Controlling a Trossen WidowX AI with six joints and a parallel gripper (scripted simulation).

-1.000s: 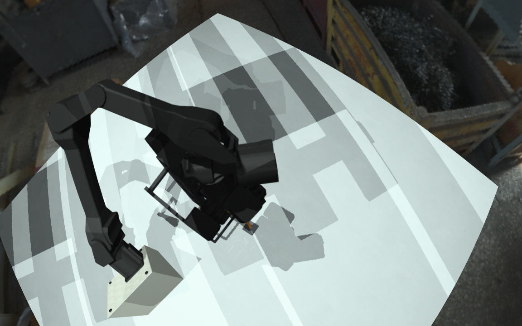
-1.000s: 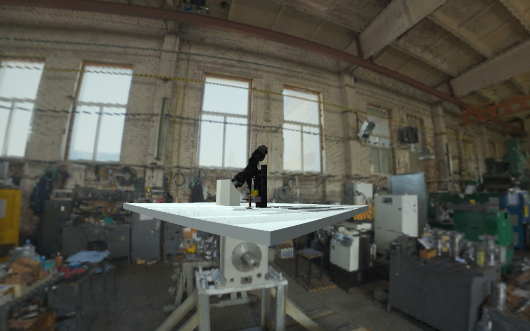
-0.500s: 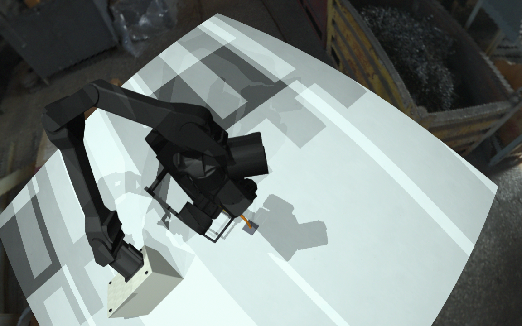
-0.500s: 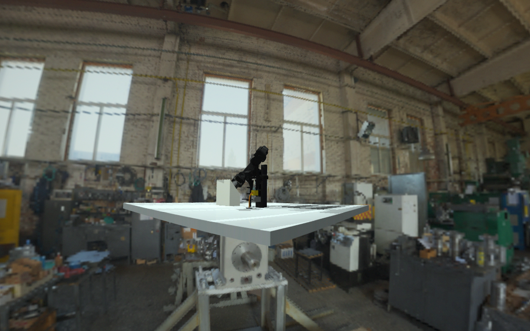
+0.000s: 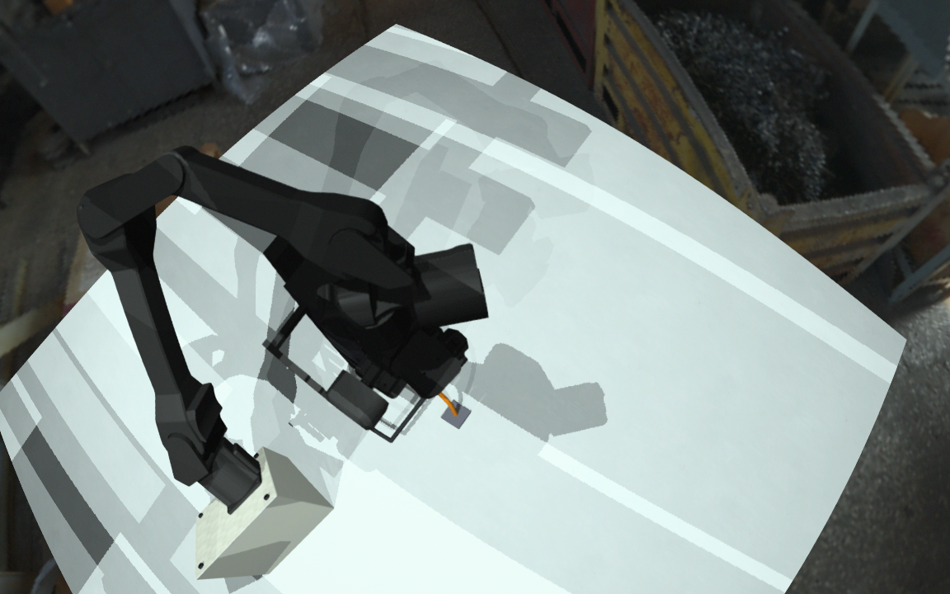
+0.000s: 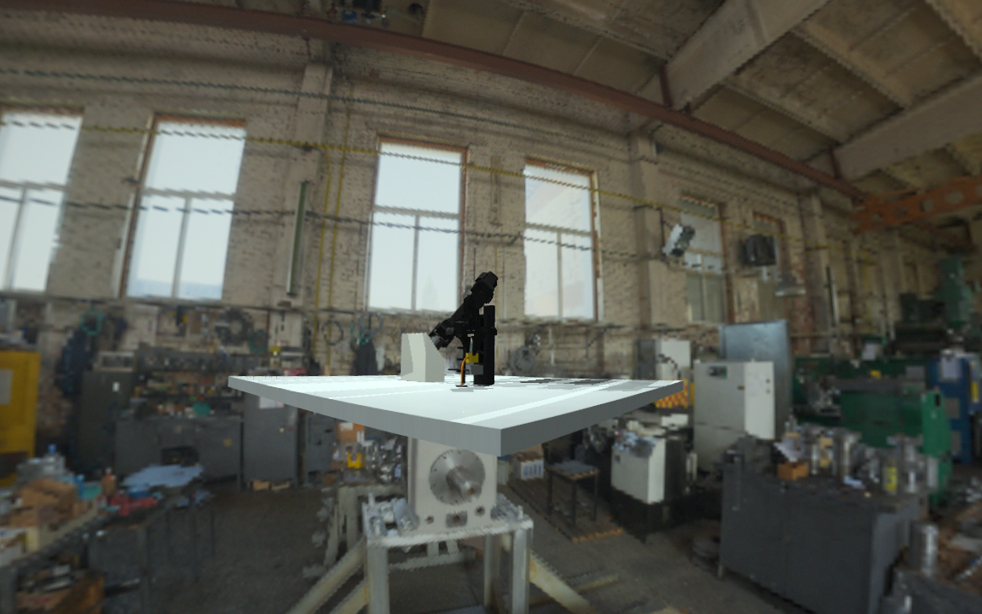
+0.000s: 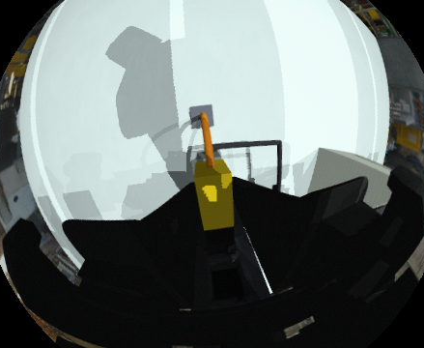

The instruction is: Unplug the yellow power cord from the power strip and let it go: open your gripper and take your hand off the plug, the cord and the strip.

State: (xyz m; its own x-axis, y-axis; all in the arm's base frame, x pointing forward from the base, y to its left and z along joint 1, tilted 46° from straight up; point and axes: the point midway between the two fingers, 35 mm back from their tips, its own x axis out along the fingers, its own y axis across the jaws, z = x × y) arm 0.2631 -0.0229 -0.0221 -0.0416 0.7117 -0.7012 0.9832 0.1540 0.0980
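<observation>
The yellow plug lies 3 cm to the left of my gripper tip and 1 cm behind it.
</observation>
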